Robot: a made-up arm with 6 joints.
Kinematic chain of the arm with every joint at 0, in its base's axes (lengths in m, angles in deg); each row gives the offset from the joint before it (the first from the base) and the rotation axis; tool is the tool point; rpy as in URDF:
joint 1: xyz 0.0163 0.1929 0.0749 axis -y
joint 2: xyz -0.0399 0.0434 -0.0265 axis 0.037 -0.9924 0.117
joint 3: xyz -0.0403 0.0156 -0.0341 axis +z
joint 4: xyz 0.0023 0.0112 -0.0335 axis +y
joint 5: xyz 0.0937 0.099 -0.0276 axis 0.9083 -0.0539 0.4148
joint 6: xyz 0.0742 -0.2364 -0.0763 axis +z
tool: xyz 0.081 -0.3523 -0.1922 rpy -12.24 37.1 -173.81
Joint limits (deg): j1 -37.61..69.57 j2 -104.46..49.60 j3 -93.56..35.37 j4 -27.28..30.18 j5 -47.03..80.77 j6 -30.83..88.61
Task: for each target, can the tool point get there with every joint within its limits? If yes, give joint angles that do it. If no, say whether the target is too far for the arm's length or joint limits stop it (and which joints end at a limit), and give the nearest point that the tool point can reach.
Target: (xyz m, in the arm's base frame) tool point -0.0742 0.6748 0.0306
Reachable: no: joint limits stop it (at a limit: joint 1, joint 2, joint 4, joint 5, joint 6) | nearest point -0.1126 0.8961 0.0637 | short by 0.227 m
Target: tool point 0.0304 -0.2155 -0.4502
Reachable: yes | joints -16.00 26.18 -33.93 12.51 8.45 9.87
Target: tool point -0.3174 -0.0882 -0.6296
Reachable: yes | joints 34.38 -75.68 -77.28 5.28 68.75 5.41
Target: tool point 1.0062 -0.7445 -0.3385
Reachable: no: too far | nearest point 0.5918 -0.2951 -0.1845 | short by 0.630 m
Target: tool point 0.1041 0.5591 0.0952
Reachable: no: joint limits stop it (at a limit: joint 2, joint 3, joint 4, joint 6) | nearest point 0.3129 0.7670 0.1435 | short by 0.299 m
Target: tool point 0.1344 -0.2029 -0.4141
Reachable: yes | joints 14.46 -60.13 -31.04 -21.69 18.10 60.94
